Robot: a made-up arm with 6 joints.
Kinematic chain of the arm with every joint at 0, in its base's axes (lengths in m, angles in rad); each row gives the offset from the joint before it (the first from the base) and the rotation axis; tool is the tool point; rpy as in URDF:
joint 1: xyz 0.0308 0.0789 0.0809 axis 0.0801 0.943 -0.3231
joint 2: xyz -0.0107 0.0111 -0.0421 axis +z
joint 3: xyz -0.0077 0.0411 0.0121 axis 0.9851 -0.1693 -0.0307
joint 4: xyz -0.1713 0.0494 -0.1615 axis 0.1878 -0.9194 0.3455
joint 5: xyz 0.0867 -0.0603 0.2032 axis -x
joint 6: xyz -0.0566 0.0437 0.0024 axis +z
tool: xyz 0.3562 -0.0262 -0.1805 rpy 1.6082 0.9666 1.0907
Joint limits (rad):
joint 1: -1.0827..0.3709
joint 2: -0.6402..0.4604
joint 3: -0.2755..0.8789
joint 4: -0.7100..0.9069
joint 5: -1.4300..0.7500
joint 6: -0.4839..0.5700
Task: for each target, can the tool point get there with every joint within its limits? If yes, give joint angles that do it. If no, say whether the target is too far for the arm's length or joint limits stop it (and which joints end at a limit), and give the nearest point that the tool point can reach.
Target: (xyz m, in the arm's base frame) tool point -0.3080 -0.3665 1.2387
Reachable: no: too far | nearest point -0.1470 -0.0499 0.4858 | short by 0.832 m
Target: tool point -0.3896 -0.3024 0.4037
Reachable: no: joint limits stop it (at a limit: joint 2, joint 3, joint 4, joint 5, joint 6) | nearest point -0.2709 -0.1729 0.3060 | short by 0.201 m
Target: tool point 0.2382 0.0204 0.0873
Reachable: yes | joints -0.7344 -0.2335 0.0797 0.1305 0.0752 -0.3697
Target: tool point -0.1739 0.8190 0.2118
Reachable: no: joint limits stop it (at a limit: joint 2, joint 3, joint 4, joint 6) | nearest point -0.1312 0.4944 0.2220 | short by 0.328 m
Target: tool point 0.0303 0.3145 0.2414
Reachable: yes | joints -0.4192 -0.0384 0.3491 0.4018 -0.6089 0.3074
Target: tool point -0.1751 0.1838 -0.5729
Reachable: no: joint limits stop it (at a limit: joint 1, joint 4, joint 5, joint 6) | nearest point -0.0972 0.1660 -0.3464 | short by 0.240 m
